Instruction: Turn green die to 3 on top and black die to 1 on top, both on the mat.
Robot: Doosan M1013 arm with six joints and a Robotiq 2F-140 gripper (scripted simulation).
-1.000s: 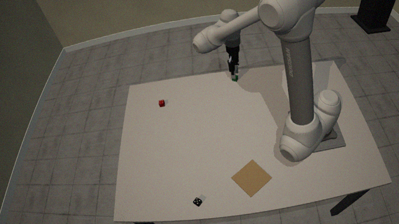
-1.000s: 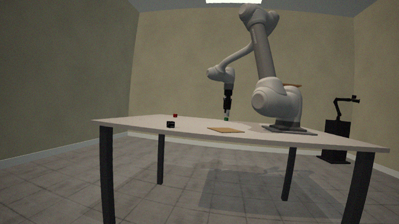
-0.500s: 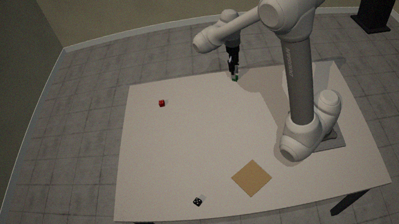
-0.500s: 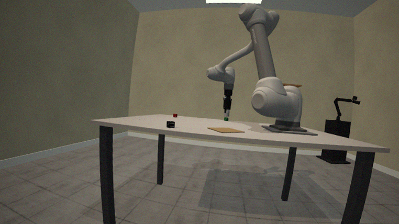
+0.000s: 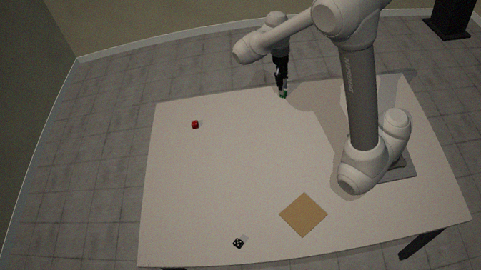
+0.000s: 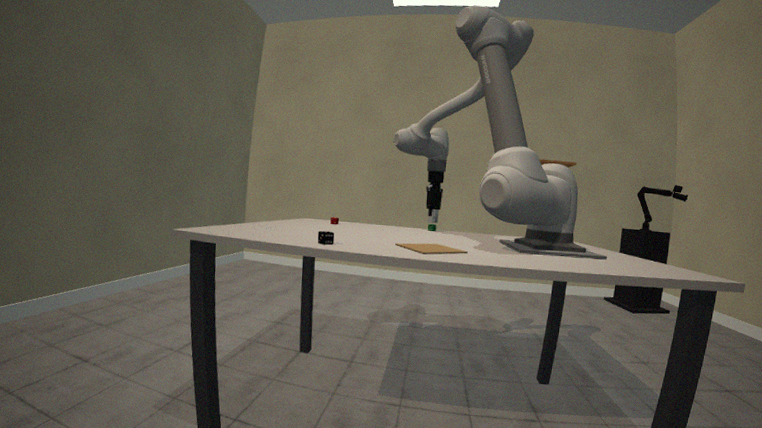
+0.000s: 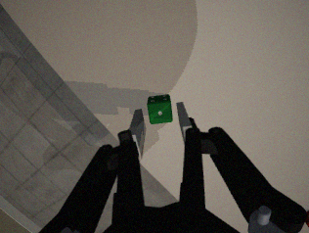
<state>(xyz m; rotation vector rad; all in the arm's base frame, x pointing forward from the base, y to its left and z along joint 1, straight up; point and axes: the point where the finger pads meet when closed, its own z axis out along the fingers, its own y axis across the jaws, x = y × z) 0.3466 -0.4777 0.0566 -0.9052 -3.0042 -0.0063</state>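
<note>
My gripper is now 60 mm above the green die. From my hand the other things lie so: red die (460 mm ahead, 70 mm to the left, 60 mm below); then black die (710 mm to the left, 350 mm ahead, 60 mm below); then tan mat (640 mm to the left, 80 mm ahead, 70 mm below).
</note>
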